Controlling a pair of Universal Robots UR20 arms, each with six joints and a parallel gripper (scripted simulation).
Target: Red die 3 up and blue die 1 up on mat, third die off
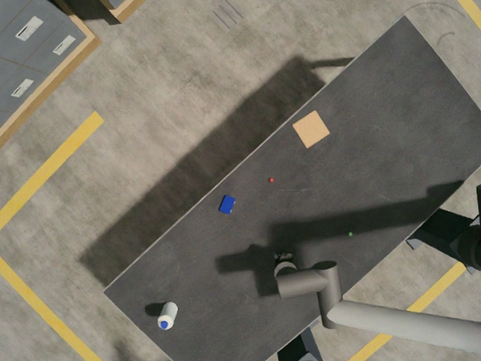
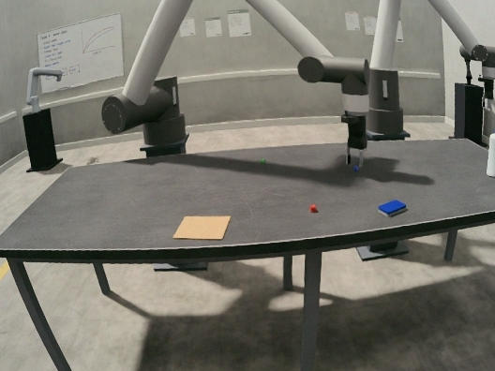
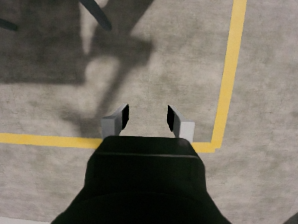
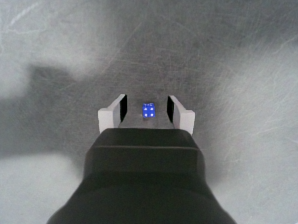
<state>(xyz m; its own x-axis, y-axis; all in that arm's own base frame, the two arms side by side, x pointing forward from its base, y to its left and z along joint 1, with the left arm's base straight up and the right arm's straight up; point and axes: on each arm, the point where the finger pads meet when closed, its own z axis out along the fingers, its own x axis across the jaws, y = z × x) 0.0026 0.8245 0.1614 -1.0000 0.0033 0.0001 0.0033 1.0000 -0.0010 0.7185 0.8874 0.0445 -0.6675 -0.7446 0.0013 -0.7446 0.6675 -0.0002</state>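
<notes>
The blue die is 4 cm below my right hand, 1 cm to the left of it and 1 cm behind it. Also, from my right hand: tan mat (52 cm to the right, 41 cm ahead, 4 cm below); then green die (36 cm to the right, 16 cm behind, 4 cm below); then red die (33 cm ahead, 20 cm to the right, 4 cm below).
</notes>
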